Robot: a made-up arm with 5 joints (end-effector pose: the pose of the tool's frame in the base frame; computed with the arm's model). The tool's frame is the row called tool. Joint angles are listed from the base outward.
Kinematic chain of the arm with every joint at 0, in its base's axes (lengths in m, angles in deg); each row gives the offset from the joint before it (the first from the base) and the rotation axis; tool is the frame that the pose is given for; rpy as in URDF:
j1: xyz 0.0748 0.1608 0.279 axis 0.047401 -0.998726 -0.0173
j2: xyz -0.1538 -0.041 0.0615 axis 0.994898 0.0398 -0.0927
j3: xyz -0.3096 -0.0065 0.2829 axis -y
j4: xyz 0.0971 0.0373 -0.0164 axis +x
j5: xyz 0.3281 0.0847 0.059 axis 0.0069 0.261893 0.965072
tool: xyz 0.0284 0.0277 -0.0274 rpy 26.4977 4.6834 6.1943
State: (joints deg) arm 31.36 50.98 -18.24 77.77 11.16
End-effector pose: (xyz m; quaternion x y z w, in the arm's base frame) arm -0.0477 -0.0648 0.4624 0.9344 -0.0155 0.2967 0.1965
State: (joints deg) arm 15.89 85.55 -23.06 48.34 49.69
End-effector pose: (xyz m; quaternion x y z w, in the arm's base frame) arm -0.0075 -0.0859 0.4127 0.8734 -0.1354 0.4608 0.0803
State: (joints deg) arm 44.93 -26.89 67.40 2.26 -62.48
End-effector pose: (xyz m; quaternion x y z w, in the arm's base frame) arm -0.6313 0.5174 0.5276 0.2951 -0.8783 0.0419 0.3739
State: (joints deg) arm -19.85 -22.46 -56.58 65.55 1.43
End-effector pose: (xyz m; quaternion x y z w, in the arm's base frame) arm -0.0470 0.1504 0.3294 0.4637 0.4139 -0.4045 0.6708
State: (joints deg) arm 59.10 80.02 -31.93 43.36 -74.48
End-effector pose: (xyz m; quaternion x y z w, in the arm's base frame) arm -0.0347 0.0335 0.2973 0.8098 0.3397 -0.0706 0.4732
